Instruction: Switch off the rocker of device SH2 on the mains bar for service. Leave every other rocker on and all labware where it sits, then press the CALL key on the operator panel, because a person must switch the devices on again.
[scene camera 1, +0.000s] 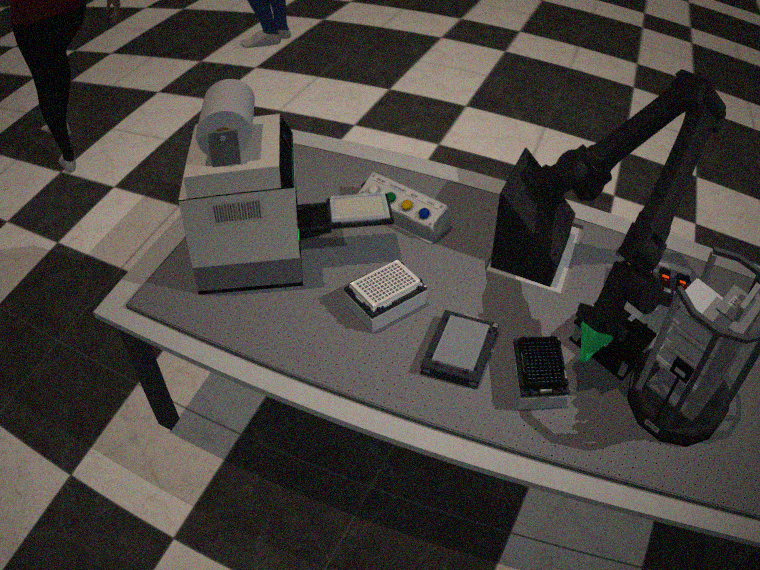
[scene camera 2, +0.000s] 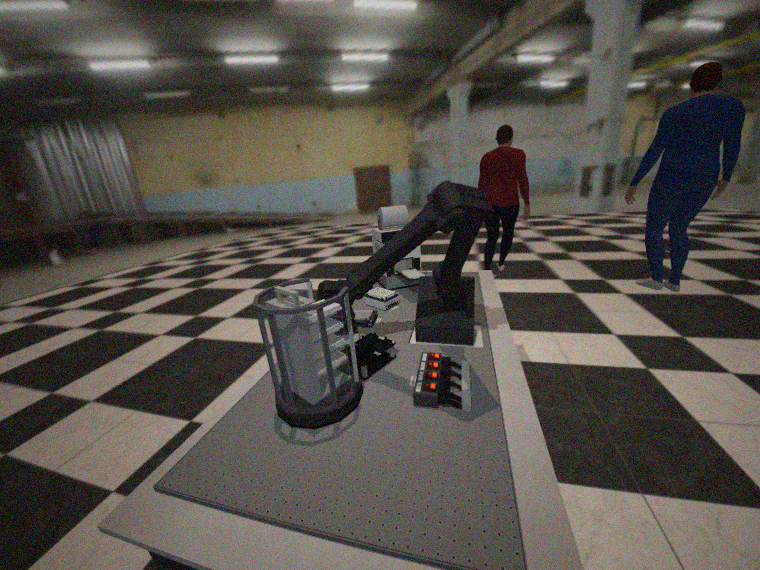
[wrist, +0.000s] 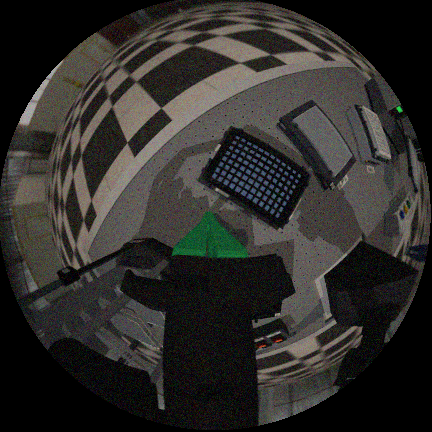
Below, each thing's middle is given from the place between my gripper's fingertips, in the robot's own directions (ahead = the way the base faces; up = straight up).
Now: the wire-caged cylindrical rack (scene camera 1: 680, 390) 8 cm behind my hand, 24 cm to the left of it and 8 cm above it. Round my hand: tray (scene camera 1: 385, 221) 14 cm behind, 62 cm to the right, 2 cm above.
